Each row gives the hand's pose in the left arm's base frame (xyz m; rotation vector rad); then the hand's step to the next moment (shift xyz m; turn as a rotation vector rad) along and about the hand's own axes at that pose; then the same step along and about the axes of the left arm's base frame.
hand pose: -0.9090 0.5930 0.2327 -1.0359 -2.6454 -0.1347
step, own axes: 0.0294 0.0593 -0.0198 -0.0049 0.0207 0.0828
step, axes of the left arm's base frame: 0.0244 0.0589 0.0266 -0.0024 0.0280 -0.0807
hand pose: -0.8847 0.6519 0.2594 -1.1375 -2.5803 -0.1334
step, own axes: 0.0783 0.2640 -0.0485 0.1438 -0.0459 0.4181
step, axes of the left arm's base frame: 0.1560 0.2241 0.0601 -0.2288 0.1579 -0.3468
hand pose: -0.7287 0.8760 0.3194 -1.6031 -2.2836 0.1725
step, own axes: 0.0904 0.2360 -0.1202 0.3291 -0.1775 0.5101
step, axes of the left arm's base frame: 0.2238 0.1561 0.0620 -0.4336 0.2925 -0.3556
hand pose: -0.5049 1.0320 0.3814 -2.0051 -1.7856 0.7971
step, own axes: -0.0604 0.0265 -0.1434 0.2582 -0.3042 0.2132
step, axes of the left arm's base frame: 0.1051 -0.0471 0.1079 -0.3569 0.2759 -0.0345
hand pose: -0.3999 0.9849 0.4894 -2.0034 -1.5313 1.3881
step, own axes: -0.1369 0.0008 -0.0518 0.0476 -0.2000 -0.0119
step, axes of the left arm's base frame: 0.0437 -0.1004 0.0972 -0.1116 0.1263 0.1183
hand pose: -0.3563 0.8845 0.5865 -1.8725 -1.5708 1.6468
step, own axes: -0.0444 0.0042 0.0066 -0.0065 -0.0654 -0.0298
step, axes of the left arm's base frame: 0.0051 -0.0394 0.0213 -0.0116 0.0362 0.0613
